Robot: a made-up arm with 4 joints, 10 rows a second.
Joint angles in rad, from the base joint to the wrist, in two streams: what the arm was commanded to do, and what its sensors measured. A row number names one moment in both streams.
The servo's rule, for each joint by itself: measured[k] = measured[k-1] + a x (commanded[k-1-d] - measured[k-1]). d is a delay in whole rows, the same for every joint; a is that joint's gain. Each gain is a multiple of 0.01, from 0.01 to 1. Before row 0 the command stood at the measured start. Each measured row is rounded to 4 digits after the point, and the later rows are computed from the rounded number. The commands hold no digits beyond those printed.
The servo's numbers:
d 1
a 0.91 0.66 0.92 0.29
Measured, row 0: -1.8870 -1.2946 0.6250 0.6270
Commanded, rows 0 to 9: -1.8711 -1.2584 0.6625 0.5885; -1.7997 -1.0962 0.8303 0.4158; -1.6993 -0.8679 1.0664 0.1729; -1.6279 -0.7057 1.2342 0.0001; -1.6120 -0.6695 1.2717 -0.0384; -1.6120 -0.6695 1.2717 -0.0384; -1.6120 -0.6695 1.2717 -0.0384; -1.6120 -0.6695 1.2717 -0.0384; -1.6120 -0.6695 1.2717 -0.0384; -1.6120 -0.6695 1.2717 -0.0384
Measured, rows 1 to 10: -1.8870 -1.2946 0.6250 0.6270; -1.8725 -1.2707 0.6595 0.6158; -1.8063 -1.1555 0.8166 0.5578; -1.7089 -0.9657 1.0464 0.4462; -1.6352 -0.7941 1.2192 0.3168; -1.6141 -0.7119 1.2675 0.2138; -1.6122 -0.6839 1.2714 0.1407; -1.6120 -0.6744 1.2717 0.0888; -1.6120 -0.6712 1.2717 0.0519; -1.6120 -0.6701 1.2717 0.0257
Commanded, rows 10 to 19: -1.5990 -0.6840 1.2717 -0.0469; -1.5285 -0.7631 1.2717 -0.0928; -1.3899 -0.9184 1.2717 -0.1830; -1.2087 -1.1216 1.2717 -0.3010; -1.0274 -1.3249 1.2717 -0.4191; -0.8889 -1.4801 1.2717 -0.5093; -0.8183 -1.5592 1.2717 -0.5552; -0.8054 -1.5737 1.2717 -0.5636; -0.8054 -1.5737 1.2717 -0.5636; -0.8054 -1.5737 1.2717 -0.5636
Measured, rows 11 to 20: -1.6120 -0.6697 1.2717 0.0071; -1.6002 -0.6791 1.2717 -0.0086; -1.5350 -0.7345 1.2717 -0.0330; -1.4030 -0.8559 1.2717 -0.0765; -1.2262 -1.0313 1.2717 -0.1416; -1.0453 -1.2251 1.2717 -0.2221; -0.9030 -1.3934 1.2717 -0.3054; -0.8259 -1.5028 1.2717 -0.3778; -0.8072 -1.5496 1.2717 -0.4317; -0.8056 -1.5655 1.2717 -0.4700
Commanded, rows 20 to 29: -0.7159 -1.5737 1.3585 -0.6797; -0.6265 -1.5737 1.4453 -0.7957; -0.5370 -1.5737 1.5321 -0.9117; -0.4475 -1.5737 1.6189 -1.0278; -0.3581 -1.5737 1.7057 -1.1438; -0.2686 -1.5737 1.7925 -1.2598; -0.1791 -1.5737 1.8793 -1.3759; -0.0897 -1.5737 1.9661 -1.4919; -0.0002 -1.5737 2.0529 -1.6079; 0.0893 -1.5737 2.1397 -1.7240
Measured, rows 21 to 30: -0.8054 -1.5709 1.2717 -0.4971; -0.7240 -1.5727 1.3516 -0.5501; -0.6353 -1.5734 1.4378 -0.6213; -0.5458 -1.5736 1.5246 -0.7055; -0.4563 -1.5737 1.6114 -0.7990; -0.3669 -1.5737 1.6982 -0.8990; -0.2774 -1.5737 1.7850 -1.0036; -0.1879 -1.5737 1.8718 -1.1116; -0.0985 -1.5737 1.9586 -1.2219; -0.0090 -1.5737 2.0454 -1.3338
